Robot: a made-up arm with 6 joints. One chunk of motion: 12 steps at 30 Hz.
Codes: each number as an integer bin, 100 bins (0 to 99) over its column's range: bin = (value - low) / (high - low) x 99, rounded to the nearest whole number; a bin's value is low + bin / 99 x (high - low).
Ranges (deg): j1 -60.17..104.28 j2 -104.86..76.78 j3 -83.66..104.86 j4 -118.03..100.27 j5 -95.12..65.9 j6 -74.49..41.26
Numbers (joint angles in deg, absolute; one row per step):
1: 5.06 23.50 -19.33 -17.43 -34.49 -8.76
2: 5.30 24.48 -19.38 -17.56 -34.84 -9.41
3: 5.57 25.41 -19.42 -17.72 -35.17 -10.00
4: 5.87 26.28 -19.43 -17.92 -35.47 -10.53
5: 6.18 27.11 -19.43 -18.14 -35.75 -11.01
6: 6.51 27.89 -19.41 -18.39 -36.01 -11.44
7: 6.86 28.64 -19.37 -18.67 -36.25 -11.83
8: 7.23 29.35 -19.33 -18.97 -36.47 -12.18
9: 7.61 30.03 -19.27 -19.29 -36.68 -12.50
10: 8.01 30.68 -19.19 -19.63 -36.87 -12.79
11: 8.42 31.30 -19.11 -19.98 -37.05 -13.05
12: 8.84 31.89 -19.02 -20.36 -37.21 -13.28
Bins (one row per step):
1: 39 70 34 46 37 56
2: 39 70 34 46 37 56
3: 40 71 34 45 37 55
4: 40 71 34 45 37 55
5: 40 72 34 45 37 54
6: 40 72 34 45 36 54
7: 40 73 34 45 36 54
8: 41 73 34 45 36 53
9: 41 74 34 45 36 53
10: 41 74 34 45 36 53
11: 41 74 34 44 36 53
12: 42 75 34 44 36 52

